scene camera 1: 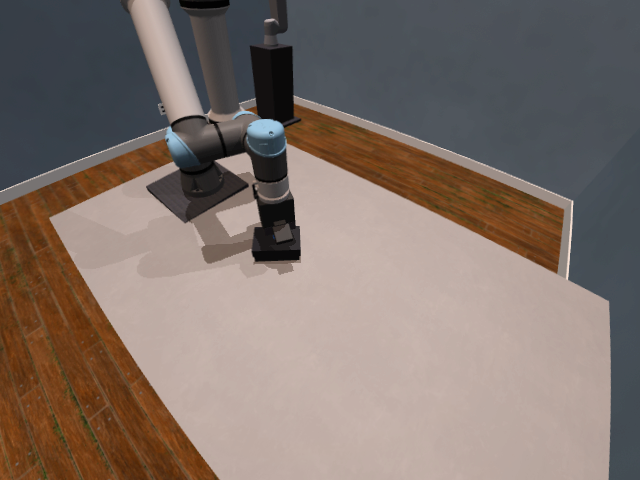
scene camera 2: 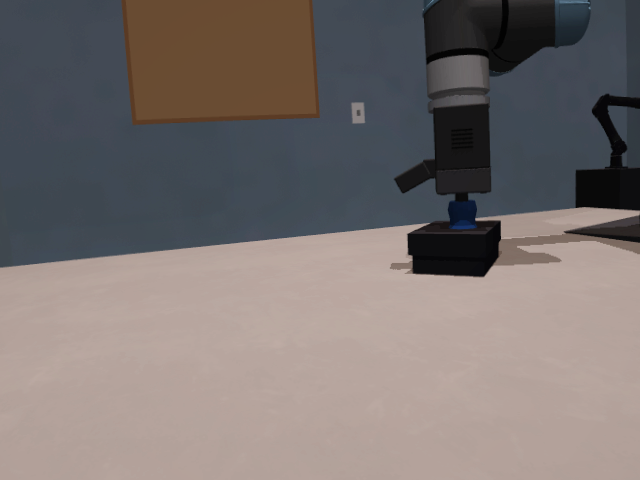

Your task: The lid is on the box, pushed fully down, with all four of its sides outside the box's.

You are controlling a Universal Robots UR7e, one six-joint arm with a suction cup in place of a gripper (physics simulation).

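Places are measured from the arm's base along level axes (x ahead, y left, z up), in millimetres.
Pixels of known places: hand, its tool point: [scene camera 2: 462,229]; arm's base, origin of its link: [scene camera 1: 203,183].
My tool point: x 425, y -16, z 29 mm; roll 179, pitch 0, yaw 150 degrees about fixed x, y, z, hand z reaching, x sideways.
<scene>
Ahead of a thing's pixels: the offset from my tool point to its top centre. Level surfaces: height alone.
The black lid {dx +1, dy -11, dz +3 mm} [scene camera 1: 262,240] [scene camera 2: 447,244] sits level on the black box {dx +0, dy -11, dz +1 mm} [scene camera 2: 448,265]. In scene camera 2 the lid's walls stand slightly outside the box's walls on the front and left, and a lower band of the box shows below the lid's edge. The far sides are hidden. In scene camera 1 the box is hard to tell from the lid. My suction gripper [scene camera 2: 462,226] points straight down with its blue cup at the middle of the lid's top, touching it or very close. The suction is off, so it is open. In scene camera 1 the cup is mostly hidden by the tool's bracket.
The box stands on the pale table top {dz -47 mm} [scene camera 1: 392,330] [scene camera 2: 268,361], near the dark base plate [scene camera 1: 168,193] of my arm. A black pedestal [scene camera 1: 273,82] [scene camera 2: 599,188] with another arm on it stands behind, beyond the table. A brown board [scene camera 2: 222,62] hangs on the wall.
</scene>
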